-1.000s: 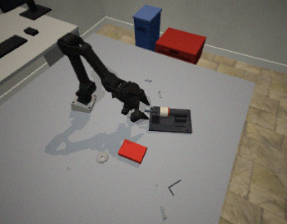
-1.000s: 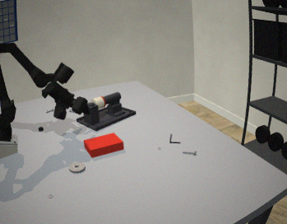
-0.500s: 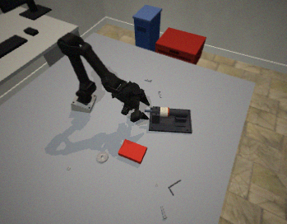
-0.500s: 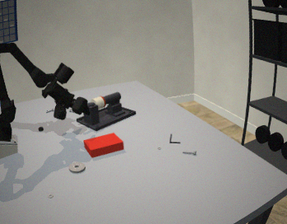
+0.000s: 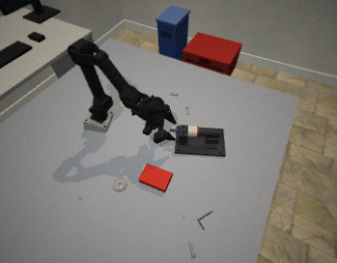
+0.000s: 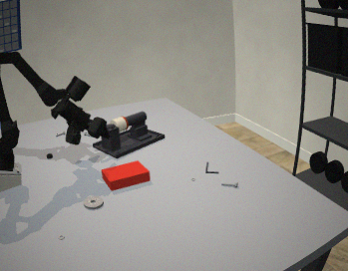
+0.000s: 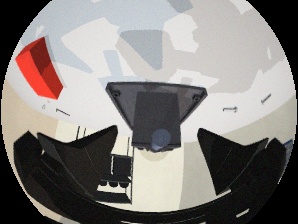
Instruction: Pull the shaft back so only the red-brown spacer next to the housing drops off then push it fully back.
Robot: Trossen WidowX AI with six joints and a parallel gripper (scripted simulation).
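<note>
Right now the shaft is 100 mm ahead of my hand, 20 mm to the left of it and 10 mm below it. Also, from my hand: red-brown spacer: 120 mm ahead, 30 mm to the left, 10 mm below; fixture: 130 mm ahead, 40 mm below, 30 mm to the left; cream spacer: 100 mm ahead, 30 mm to the left, 10 mm below.
</note>
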